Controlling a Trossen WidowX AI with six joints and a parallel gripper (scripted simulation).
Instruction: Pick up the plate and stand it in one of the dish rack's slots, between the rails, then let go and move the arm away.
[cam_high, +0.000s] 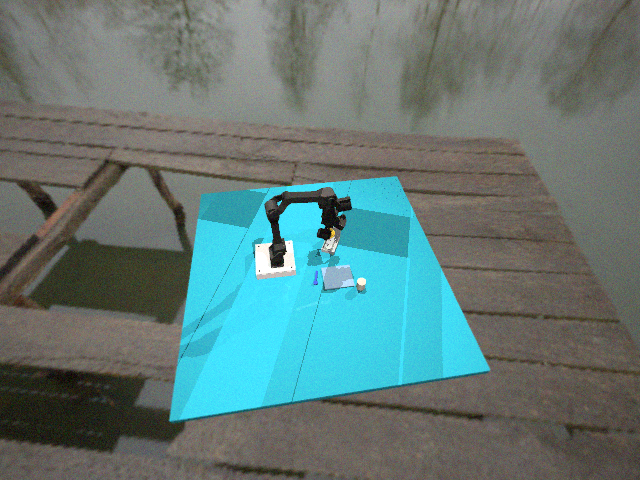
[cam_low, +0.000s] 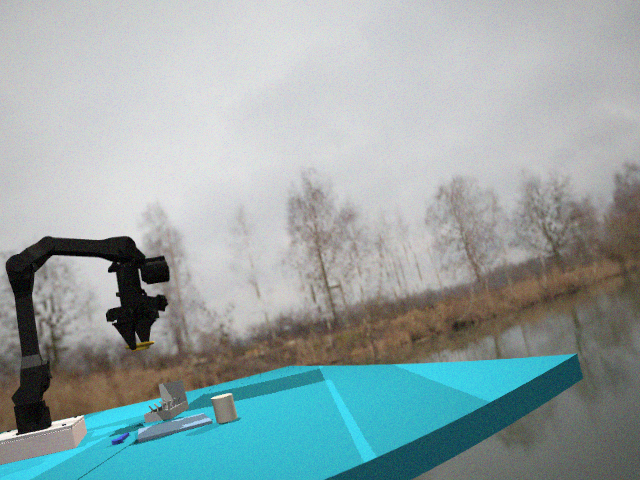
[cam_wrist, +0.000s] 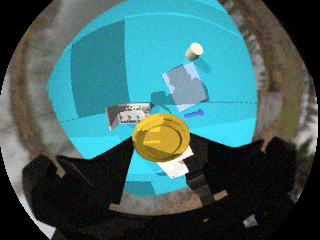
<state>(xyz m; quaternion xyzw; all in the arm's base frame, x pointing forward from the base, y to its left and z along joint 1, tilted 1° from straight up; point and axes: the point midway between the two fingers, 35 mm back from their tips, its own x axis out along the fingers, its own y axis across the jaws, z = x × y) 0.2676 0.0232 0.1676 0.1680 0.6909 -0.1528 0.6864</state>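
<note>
Right now my gripper tip is 16 cm above the grey dish rack, 8 cm to the right of it and 4 cm short of it. From my gripper tip the other things lie so: yellow plate (1 cm above); then cream cup (22 cm to the right, 16 cm below, 13 cm ahead); then blue spoon (18 cm below, 13 cm to the right, 8 cm behind).
</note>
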